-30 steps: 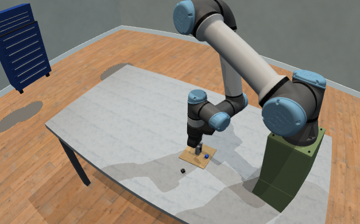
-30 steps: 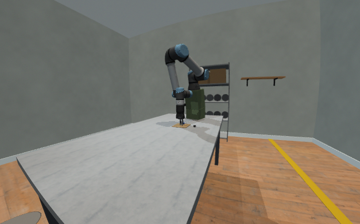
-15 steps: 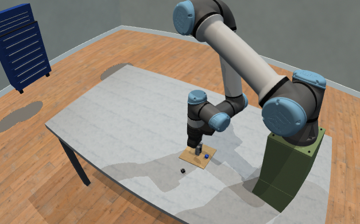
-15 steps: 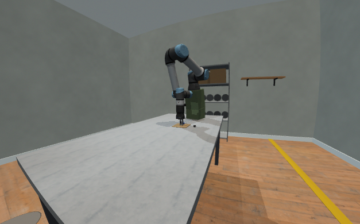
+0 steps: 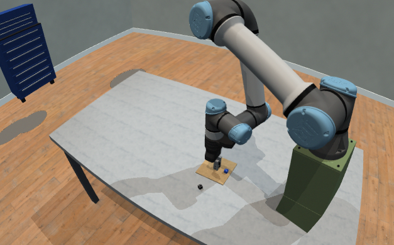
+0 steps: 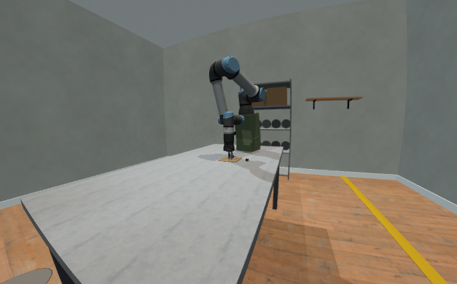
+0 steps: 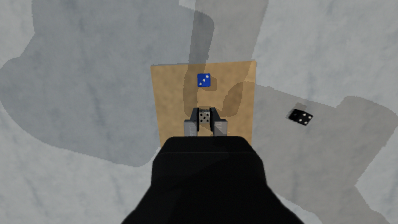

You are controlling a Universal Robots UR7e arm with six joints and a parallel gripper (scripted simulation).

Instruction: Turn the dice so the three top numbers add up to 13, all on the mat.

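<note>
Now: hand 10 mm above the white die. Round my hand: blue die (50 mm behind, 10 mm below); then tan mat (20 mm below); then black die (130 mm to the left, 20 mm below).
</note>
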